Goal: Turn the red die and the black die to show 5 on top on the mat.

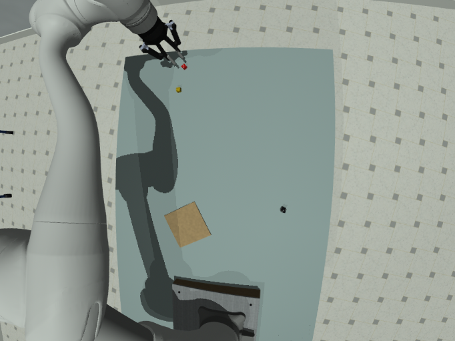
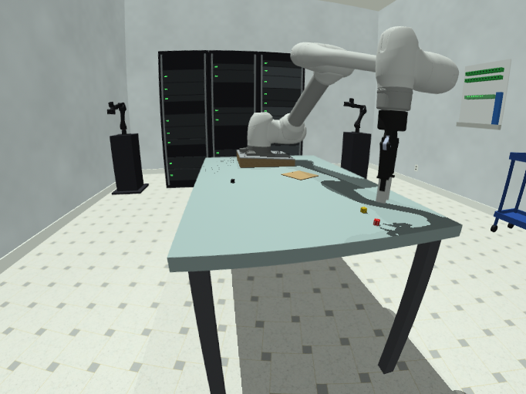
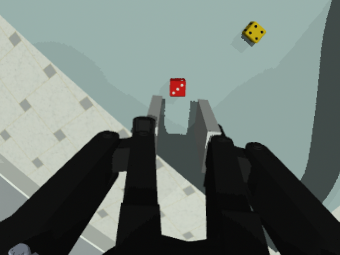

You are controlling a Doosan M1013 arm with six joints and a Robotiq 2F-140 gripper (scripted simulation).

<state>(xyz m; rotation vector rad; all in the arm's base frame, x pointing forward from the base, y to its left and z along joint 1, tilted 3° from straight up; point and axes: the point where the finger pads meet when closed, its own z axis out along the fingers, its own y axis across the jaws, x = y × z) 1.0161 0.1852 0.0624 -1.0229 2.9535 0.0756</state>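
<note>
My gripper is now 100 mm above the red die. From my hand the other things lie so: black die: 530 mm behind, 390 mm to the right, 100 mm below; tan mat: 610 mm behind, 110 mm below, 40 mm to the right; yellow die: 100 mm below, 100 mm behind, 10 mm to the left.
</note>
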